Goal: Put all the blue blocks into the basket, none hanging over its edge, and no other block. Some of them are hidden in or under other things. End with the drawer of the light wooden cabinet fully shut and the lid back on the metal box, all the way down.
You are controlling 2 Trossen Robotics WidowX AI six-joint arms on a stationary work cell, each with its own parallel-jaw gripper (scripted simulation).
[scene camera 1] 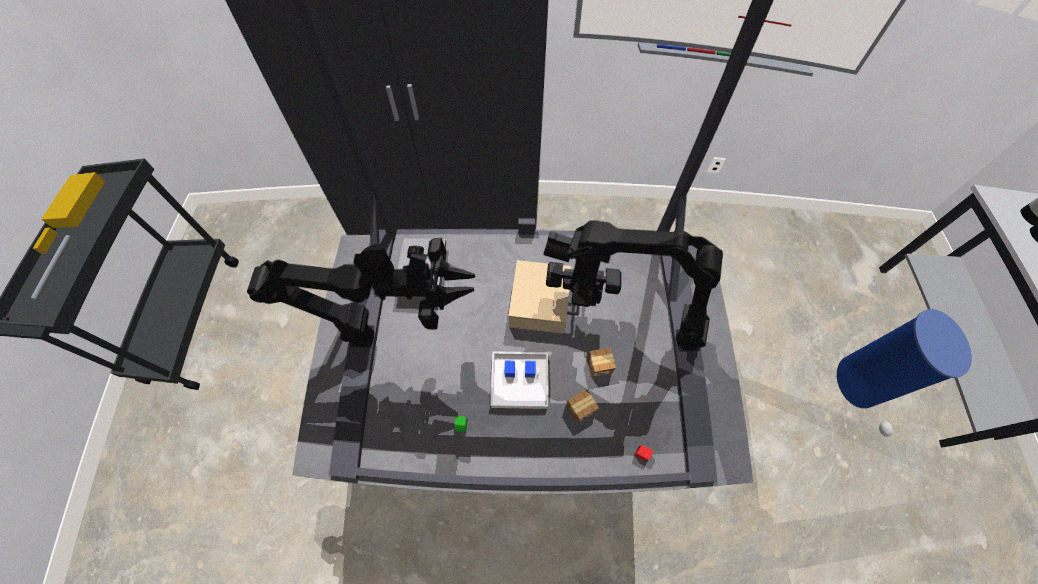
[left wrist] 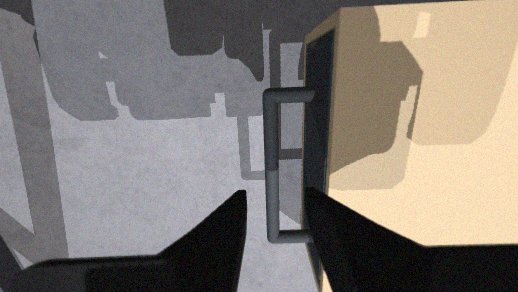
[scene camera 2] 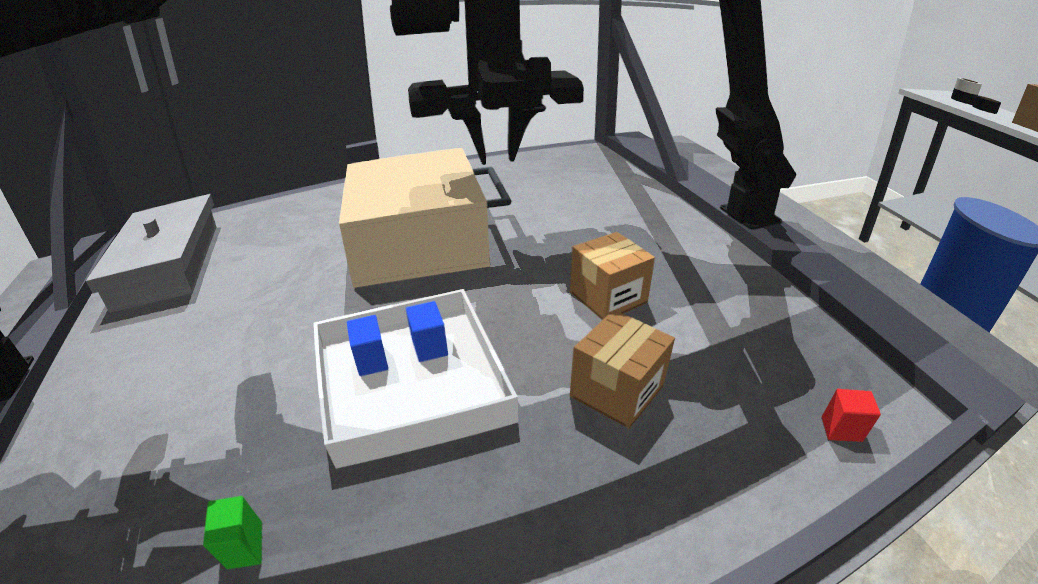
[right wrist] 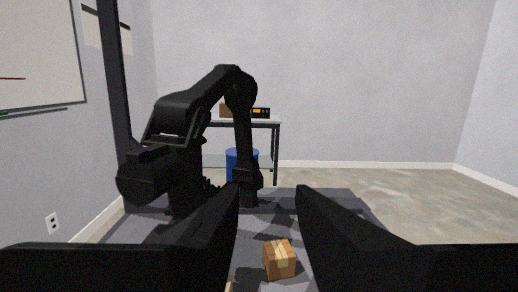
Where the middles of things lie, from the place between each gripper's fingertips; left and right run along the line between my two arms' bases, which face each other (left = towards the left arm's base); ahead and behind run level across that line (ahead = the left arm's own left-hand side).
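White basket (scene camera 2: pixel 471 374): 22 cm ahead of my left hand, 16 cm to the right of it, 11 cm below it. The light wooden cabinet (scene camera 2: pixel 411 216) is 1 cm behind my left hand, 10 cm to the right of it and 9 cm below it; the drawer (left wrist: pixel 316 94) is 1 cm behind my left hand, 8 cm to the right of it and 9 cm below it.
The white basket is 110 mm ahead of my right hand (scene camera 1: pixel 474 282), 130 mm to the left of it and 330 mm below it. The drawer is 120 mm behind my right hand, 200 mm to the left of it and 310 mm below it; the light wooden cabinet is 120 mm behind my right hand, 190 mm to the left of it and 300 mm below it.
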